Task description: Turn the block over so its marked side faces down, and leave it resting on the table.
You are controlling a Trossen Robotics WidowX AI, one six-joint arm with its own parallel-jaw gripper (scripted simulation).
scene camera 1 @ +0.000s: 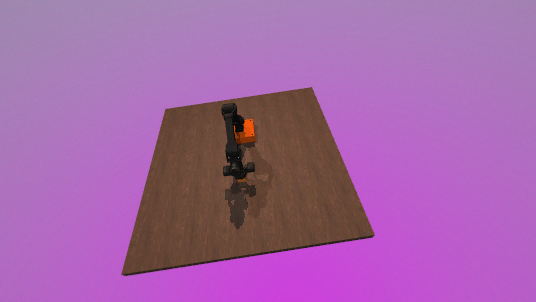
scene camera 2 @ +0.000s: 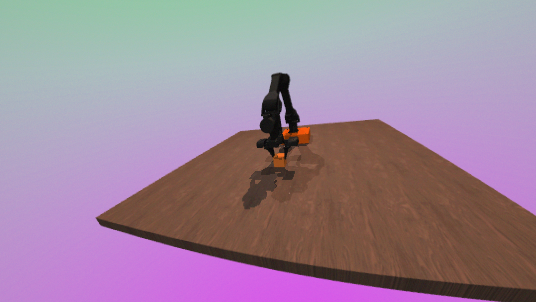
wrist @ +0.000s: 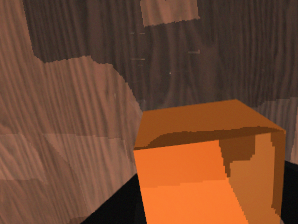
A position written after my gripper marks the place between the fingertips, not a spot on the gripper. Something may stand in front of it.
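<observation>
I can see a block [wrist: 222,155], and I can see my own gripper [wrist: 203,174] as well.
</observation>
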